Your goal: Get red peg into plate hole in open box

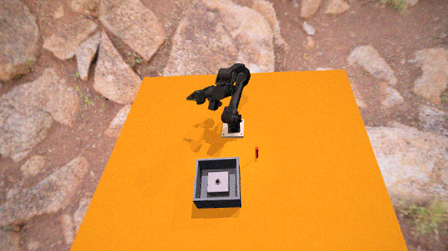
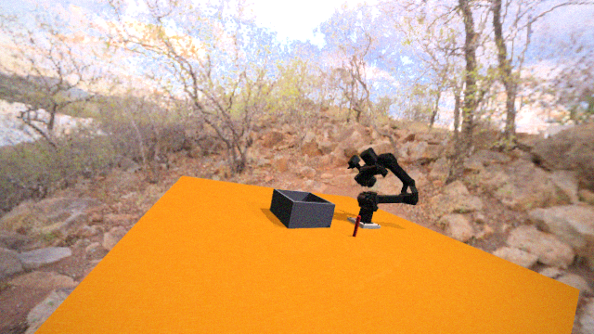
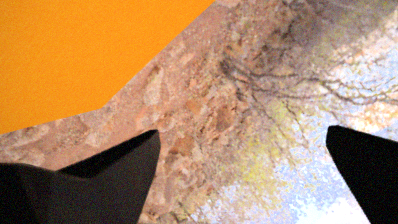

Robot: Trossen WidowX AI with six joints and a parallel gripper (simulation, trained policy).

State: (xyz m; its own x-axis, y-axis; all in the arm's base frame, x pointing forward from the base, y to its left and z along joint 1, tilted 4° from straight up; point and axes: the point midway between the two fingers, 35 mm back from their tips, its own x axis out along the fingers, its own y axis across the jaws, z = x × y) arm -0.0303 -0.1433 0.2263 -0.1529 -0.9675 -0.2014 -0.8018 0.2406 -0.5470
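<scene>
The red peg is 220 mm ahead of my gripper tip, 290 mm to the left of it and 180 mm below it. Round my gripper tip: dark grey box (360 mm ahead, 110 mm to the left, 200 mm below); grey plate (360 mm ahead, 110 mm to the left, 180 mm below).
</scene>
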